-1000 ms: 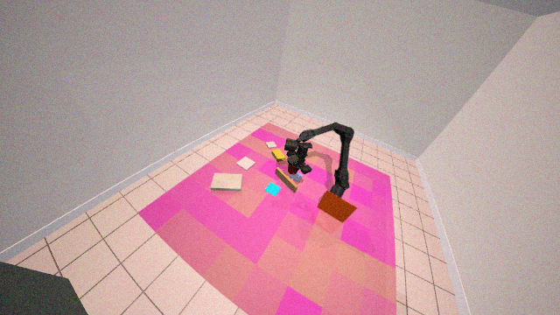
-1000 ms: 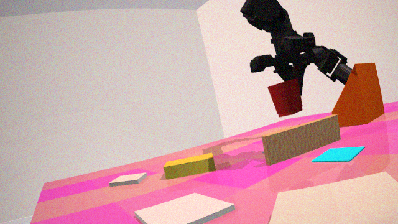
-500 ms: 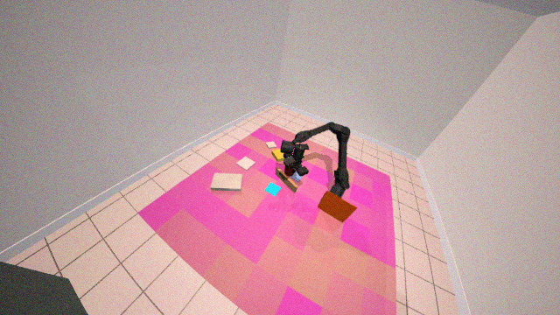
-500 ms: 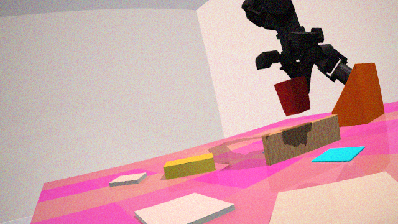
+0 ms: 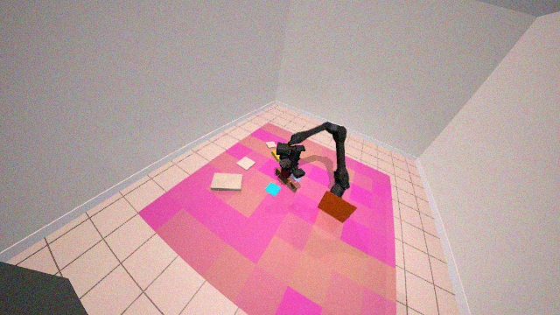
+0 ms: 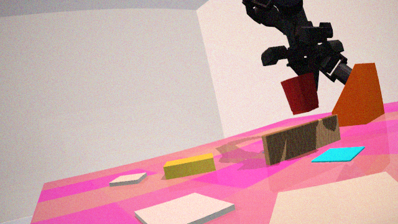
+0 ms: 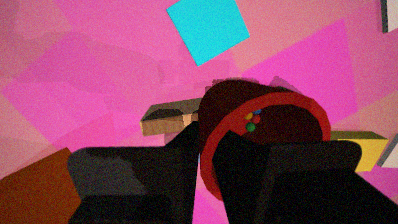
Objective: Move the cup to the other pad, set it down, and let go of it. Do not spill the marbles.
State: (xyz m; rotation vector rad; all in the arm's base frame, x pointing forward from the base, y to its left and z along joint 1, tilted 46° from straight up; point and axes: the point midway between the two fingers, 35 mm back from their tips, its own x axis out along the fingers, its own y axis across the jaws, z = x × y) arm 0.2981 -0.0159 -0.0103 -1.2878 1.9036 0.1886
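Now: gripper tip 13 cm above the cyan pad, 6 cm to the right of it and 6 cm short of it. Round my gripper tip: long wooden block (10 cm below, 3 cm to the right, 2 cm ahead); red cup (3 cm ahead, 2 cm to the right); pale blue pad (13 cm to the right, 13 cm below, 3 cm behind).
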